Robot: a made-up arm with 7 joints.
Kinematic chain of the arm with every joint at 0, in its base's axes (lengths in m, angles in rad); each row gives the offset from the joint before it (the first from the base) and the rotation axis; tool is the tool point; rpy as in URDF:
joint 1: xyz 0 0 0.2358 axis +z
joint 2: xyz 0 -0.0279 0.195 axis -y
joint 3: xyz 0 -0.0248 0.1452 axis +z
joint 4: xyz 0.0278 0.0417 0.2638 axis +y
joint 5: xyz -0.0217 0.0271 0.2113 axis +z
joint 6: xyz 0 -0.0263 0.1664 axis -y
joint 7: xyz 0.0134 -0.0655 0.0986 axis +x
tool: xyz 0 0 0 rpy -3.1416 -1.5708 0
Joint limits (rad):
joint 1: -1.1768..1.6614
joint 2: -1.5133..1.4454
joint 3: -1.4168..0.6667
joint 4: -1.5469..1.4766
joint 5: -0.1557..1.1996
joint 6: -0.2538..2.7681
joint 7: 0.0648..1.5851
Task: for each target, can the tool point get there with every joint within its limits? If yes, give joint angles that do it. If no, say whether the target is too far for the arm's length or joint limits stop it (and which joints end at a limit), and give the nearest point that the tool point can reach.
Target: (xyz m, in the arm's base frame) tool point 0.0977 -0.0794 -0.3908
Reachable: no: joint limits stop it (at a limit: joint 2, joint 4, joint 5, joint 6) | nearest point 0.3145 -0.2556 -0.0537 | short by 0.438 m
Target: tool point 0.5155 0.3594 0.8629
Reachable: yes | joints 1.3529 -0.5370 -0.9941 1.1102 0.8503 1.1583 0.7581
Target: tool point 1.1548 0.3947 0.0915
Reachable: no: too far | nearest point 0.8141 0.2783 0.2415 | short by 0.390 m
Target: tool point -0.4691 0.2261 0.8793
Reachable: yes | joints -0.5975 1.2197 0.0329 0.9962 0.1521 2.5233 1.2221
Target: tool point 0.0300 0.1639 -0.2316
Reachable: no: joint limits stop it (at a limit: joint 2, joint 4, joint 5, joint 6) | nearest point 0.0729 0.3983 -0.0533 | short by 0.298 m
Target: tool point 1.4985 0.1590 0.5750
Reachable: no: too far | nearest point 0.8899 0.0944 0.5164 | short by 0.615 m
